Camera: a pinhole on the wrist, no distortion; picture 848 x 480 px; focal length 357.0 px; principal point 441.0 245.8 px. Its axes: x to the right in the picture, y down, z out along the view. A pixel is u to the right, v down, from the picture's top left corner.
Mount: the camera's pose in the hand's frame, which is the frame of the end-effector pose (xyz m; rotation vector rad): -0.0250 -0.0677 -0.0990 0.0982 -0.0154 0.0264
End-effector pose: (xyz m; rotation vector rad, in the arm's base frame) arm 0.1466 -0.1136 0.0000 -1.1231 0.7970 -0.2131
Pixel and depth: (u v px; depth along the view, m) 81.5 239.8 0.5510
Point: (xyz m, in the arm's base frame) 0.0540 0.4497 0.4825
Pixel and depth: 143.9 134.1 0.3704
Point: 0.1284 0.1454 0.4008
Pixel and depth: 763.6 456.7 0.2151
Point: 0.3395 -0.0867 -0.0864
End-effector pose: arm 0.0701 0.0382 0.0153 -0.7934 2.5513 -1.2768
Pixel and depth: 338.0 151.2 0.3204
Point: 0.3221 -0.1333 0.0233
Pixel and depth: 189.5 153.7 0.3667
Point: 0.4852 -0.0826 -0.0007
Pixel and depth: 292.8 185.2 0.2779
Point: 0.3111 -0.0739 0.0132
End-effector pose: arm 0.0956 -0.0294 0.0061 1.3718 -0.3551 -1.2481
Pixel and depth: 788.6 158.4 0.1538
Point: 0.0476 -0.1260 -0.1352
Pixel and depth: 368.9 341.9 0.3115
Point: -0.1242 -0.0637 0.0917
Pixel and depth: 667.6 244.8 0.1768
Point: 0.0270 -0.1173 -0.0821
